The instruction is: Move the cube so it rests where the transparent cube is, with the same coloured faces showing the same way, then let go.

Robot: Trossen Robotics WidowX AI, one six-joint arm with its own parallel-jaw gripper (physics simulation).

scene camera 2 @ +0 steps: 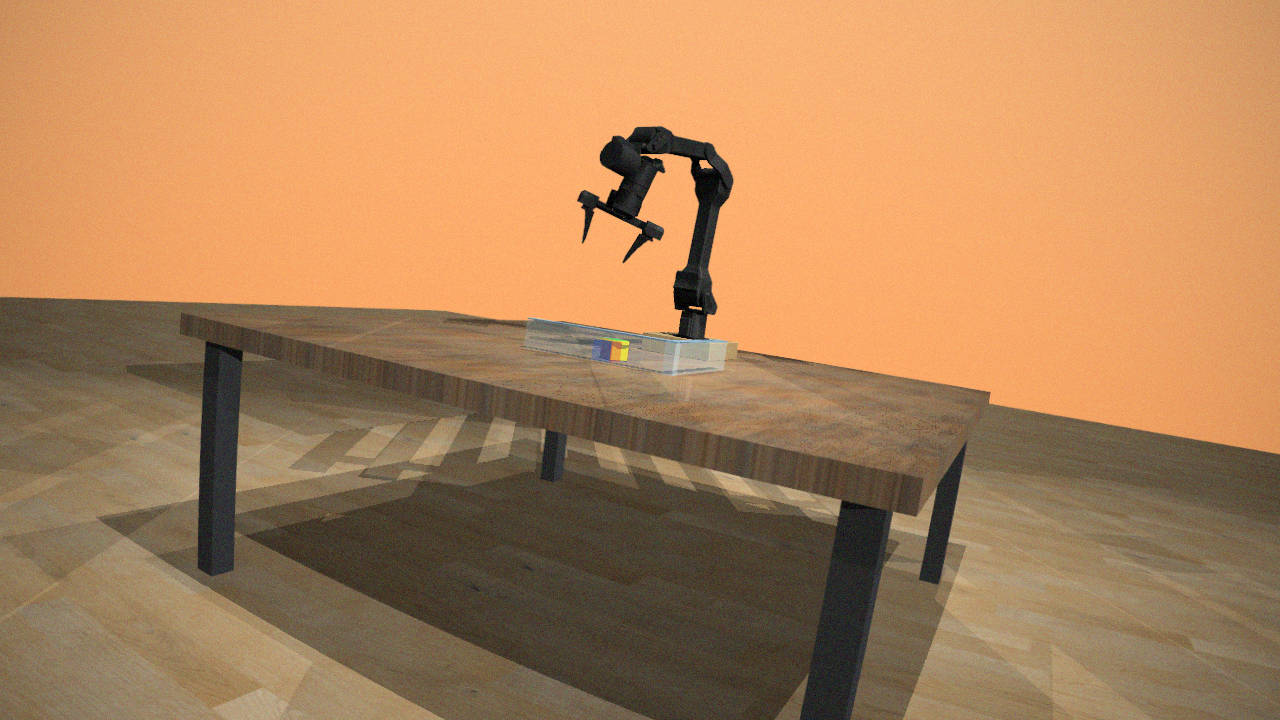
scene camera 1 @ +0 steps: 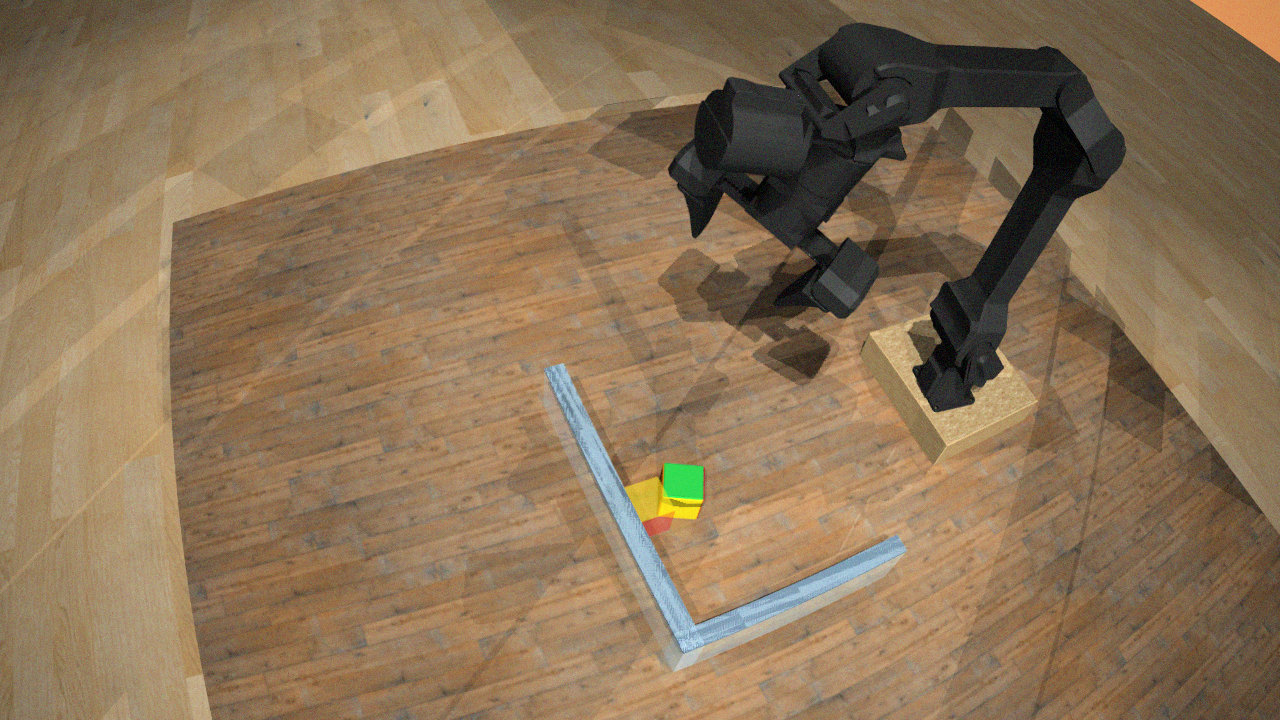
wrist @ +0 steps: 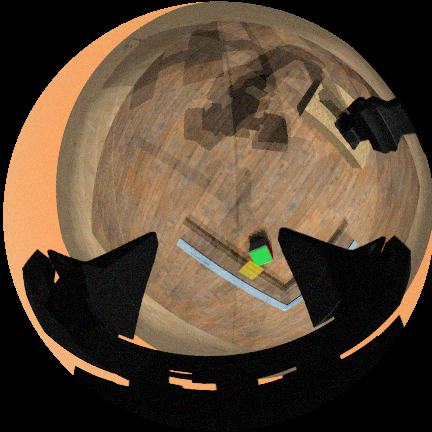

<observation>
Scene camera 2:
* my gripper
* grey L-shaped rail
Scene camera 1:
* my gripper
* cube: on the table
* transparent cube
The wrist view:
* my gripper
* grey L-shaped rail
</observation>
